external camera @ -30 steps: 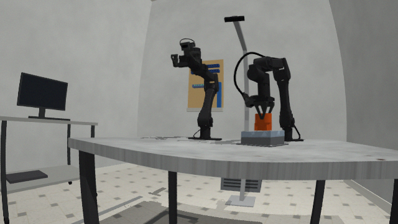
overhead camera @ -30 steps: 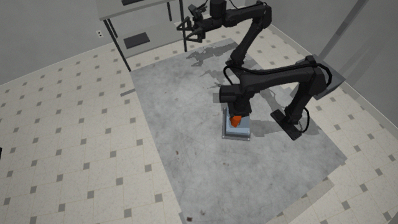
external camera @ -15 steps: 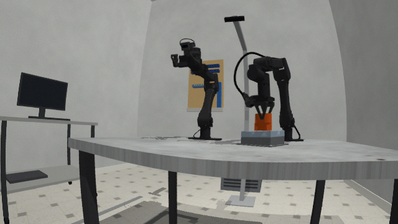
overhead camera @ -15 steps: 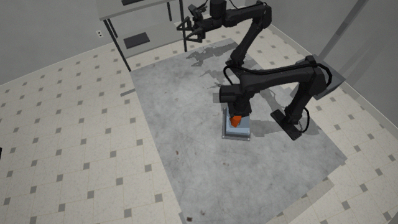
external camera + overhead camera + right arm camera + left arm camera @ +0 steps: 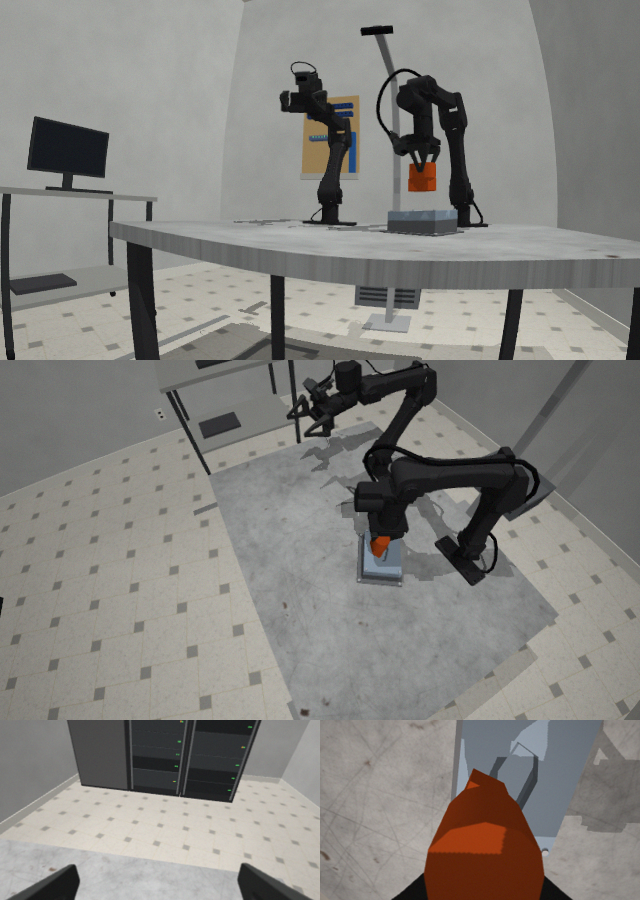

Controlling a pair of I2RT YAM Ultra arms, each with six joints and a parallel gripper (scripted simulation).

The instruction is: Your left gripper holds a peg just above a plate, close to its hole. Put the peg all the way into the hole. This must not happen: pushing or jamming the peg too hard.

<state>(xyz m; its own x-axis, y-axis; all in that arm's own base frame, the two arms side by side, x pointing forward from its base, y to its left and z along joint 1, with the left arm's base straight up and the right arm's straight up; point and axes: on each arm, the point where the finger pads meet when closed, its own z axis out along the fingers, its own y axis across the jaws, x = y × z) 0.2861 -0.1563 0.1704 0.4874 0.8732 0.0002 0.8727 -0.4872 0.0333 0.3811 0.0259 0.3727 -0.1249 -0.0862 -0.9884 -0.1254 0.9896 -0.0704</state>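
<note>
The plate is 3 cm behind my left hand and 13 cm below it. Also, from my left hand: orange faceted peg: 2 cm below.
</note>
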